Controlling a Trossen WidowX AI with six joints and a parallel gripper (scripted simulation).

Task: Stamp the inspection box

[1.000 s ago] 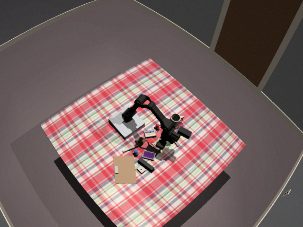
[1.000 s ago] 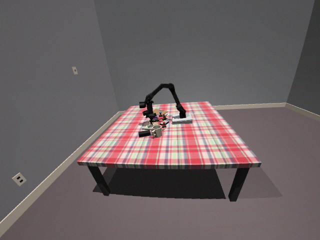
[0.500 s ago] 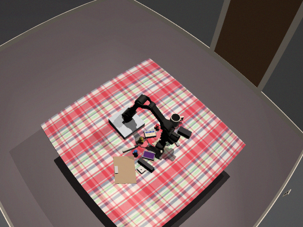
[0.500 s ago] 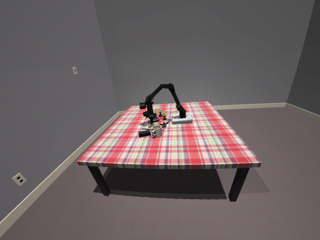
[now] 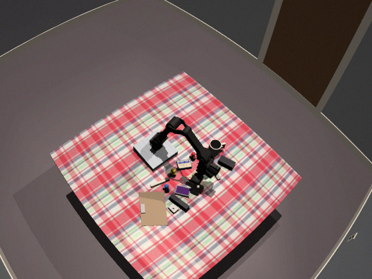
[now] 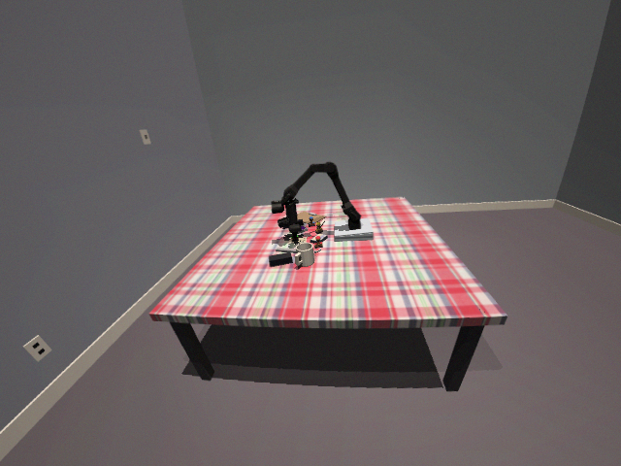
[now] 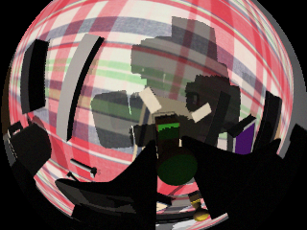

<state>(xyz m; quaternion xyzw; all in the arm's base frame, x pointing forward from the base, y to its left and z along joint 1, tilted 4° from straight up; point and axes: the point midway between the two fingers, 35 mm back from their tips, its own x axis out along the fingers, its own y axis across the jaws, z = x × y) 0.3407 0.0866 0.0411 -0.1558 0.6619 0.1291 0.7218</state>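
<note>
My gripper tip is now 30 mm above the cream card, 10 mm to the left of it and 10 mm past it. Round my gripper tip: grey bar: 110 mm to the left, 20 mm below, 10 mm ahead; then green-knobbed PASS stamp: right at my gripper tip; then purple ink pad: 140 mm to the right, 20 mm below, 10 mm ahead.
</note>
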